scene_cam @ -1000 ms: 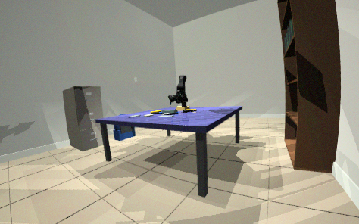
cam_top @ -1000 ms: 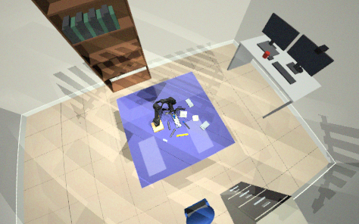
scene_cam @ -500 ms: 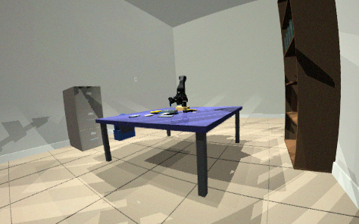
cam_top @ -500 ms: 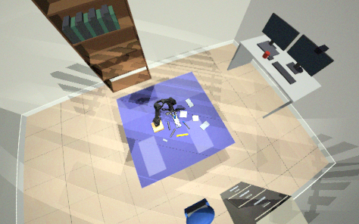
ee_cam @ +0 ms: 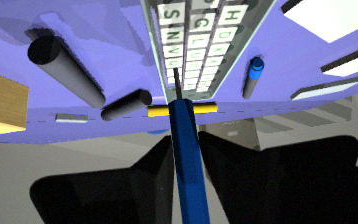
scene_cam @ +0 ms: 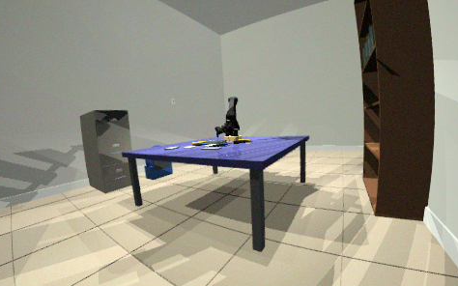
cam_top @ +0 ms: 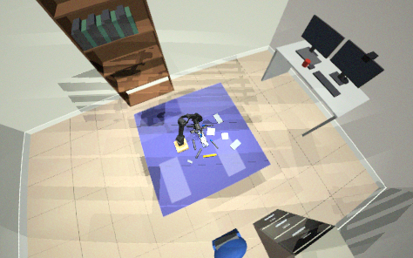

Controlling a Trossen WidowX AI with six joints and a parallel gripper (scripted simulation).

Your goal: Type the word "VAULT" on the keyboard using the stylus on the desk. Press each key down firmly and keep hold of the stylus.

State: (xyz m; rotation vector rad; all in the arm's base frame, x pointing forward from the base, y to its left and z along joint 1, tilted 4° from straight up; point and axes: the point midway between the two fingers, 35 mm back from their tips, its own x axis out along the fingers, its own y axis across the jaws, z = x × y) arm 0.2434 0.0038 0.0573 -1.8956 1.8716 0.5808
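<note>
Right now my gripper tip is 14 cm short of the white paper, 8 cm above it and 4 cm to the right of it. The rest, counted from my gripper tip: blue stylus 1 cm below; then yellow pen 23 cm to the right, 8 cm below, 2 cm ahead.
</note>
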